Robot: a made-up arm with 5 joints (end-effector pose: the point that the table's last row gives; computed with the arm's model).
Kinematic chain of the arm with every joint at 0, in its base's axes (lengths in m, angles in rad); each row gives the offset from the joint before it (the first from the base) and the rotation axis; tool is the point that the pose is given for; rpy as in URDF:
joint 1: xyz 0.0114 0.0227 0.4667 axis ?
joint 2: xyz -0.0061 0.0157 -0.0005 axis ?
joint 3: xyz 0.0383 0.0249 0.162 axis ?
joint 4: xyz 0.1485 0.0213 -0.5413 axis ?
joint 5: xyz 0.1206 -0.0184 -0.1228 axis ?
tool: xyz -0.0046 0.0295 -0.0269 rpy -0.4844 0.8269 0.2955
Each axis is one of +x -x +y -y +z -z.
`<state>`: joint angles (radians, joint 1 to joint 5).
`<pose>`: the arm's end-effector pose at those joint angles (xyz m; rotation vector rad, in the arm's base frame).
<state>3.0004 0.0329 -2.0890 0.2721 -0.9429</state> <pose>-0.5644 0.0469 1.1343 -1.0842 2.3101 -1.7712</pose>
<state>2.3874 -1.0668 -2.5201 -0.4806 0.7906</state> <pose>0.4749 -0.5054 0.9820 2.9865 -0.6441 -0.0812</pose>
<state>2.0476 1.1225 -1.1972 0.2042 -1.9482</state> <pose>-0.2064 0.3826 -0.1875 0.4561 0.7900 -1.6524</pose>
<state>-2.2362 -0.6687 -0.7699 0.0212 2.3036</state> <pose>-0.3684 -0.5053 0.8139 -0.6418 1.7631 2.3804</pose>
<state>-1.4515 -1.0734 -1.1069 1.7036 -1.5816</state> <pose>0.0947 -0.3483 0.9176 -1.0770 0.7991 0.4067</pose>
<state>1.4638 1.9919 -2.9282 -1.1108 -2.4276</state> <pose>0.0718 0.7555 0.3255 1.8526 2.2425 -0.0822</pose>
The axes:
joint 1: +z
joint 2: +y
joint 3: +y
joint 4: +y
joint 5: -z

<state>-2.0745 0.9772 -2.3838 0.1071 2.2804</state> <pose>-0.3945 -0.7713 0.6836 -0.8514 1.6041 2.5267</pose>
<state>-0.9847 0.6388 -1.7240 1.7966 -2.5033</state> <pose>0.3865 -0.5114 0.2690 -0.3106 -0.1567 1.9272</pose>
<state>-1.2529 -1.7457 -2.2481 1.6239 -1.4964</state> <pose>-0.1490 0.6418 0.8909 -2.7525 0.4913 -0.7181</pose>
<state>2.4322 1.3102 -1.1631 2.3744 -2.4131</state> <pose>-0.0430 0.0451 -0.0251 -0.4658 -1.6097 -0.8876</pose>
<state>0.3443 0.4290 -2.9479 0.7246 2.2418</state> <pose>0.3826 0.1864 1.3000 1.5106 -0.1944 -0.3318</pose>
